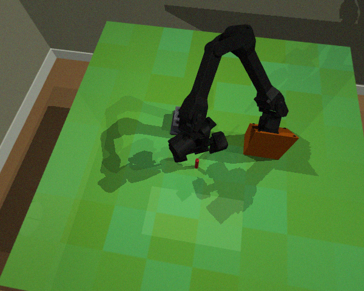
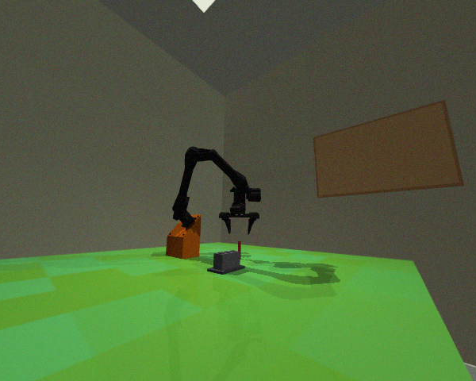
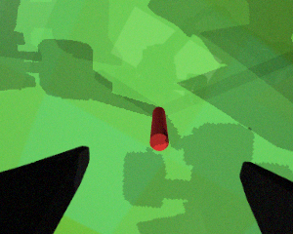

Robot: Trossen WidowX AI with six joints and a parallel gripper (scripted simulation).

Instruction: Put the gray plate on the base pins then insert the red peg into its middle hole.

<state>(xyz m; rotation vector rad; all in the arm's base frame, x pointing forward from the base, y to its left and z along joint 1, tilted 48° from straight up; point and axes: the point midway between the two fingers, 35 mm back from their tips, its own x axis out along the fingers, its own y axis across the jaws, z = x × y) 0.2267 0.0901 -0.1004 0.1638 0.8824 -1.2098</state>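
The red peg is 7 cm below my gripper tip. From my gripper tip the other things lie so: gray plate: 12 cm ahead, 18 cm to the right, 7 cm below.
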